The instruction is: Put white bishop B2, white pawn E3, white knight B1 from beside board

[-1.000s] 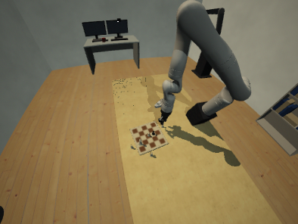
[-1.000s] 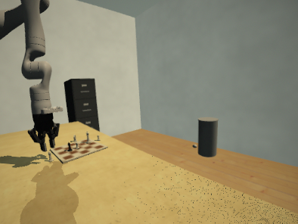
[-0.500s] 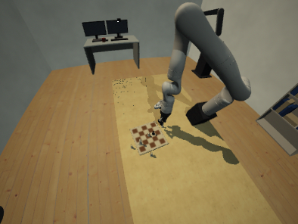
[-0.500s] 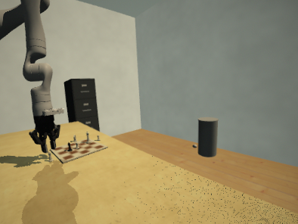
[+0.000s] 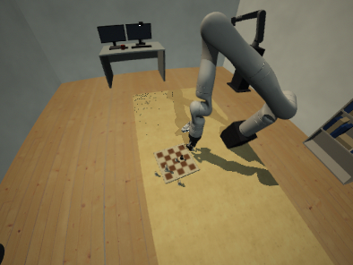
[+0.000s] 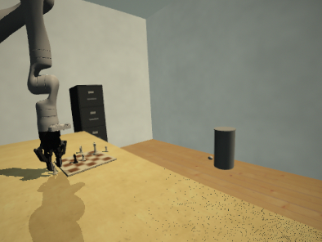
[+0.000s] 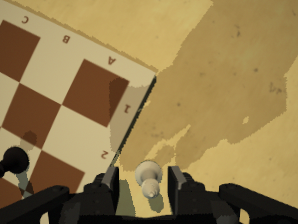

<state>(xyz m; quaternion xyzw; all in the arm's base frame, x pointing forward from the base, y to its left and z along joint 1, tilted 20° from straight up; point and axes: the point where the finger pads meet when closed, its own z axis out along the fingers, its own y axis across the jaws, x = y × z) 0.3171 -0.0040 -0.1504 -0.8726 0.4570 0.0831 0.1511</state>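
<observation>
Now: the black chess piece 90 mm ahead of my hand, 50 mm to the left of it and 10 mm below it. The rest, counted from my hand: chessboard 130 mm ahead, 60 mm to the left, 40 mm below.
</observation>
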